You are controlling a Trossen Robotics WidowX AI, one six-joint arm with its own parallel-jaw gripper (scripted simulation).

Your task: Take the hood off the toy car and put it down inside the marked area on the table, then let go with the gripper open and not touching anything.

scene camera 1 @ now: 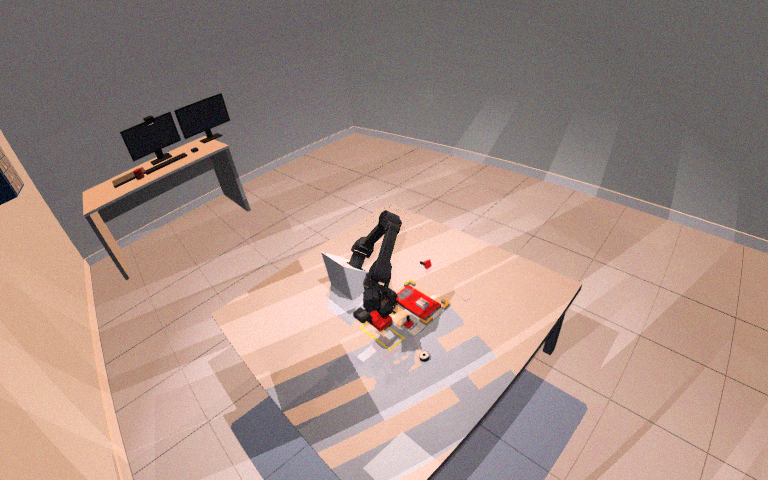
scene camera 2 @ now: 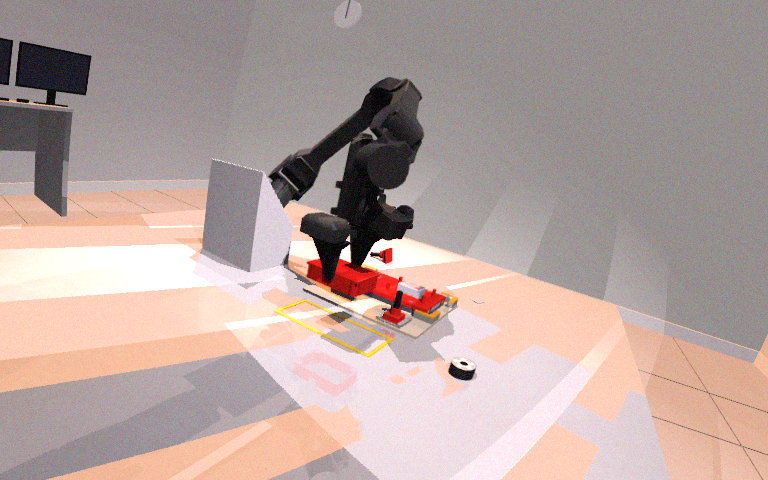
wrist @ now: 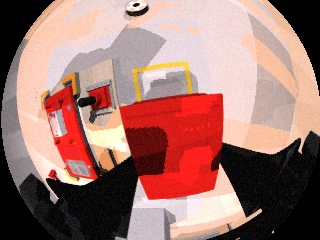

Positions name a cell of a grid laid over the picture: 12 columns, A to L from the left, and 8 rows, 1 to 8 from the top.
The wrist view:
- gripper: G6
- hood: G5, held by the gripper
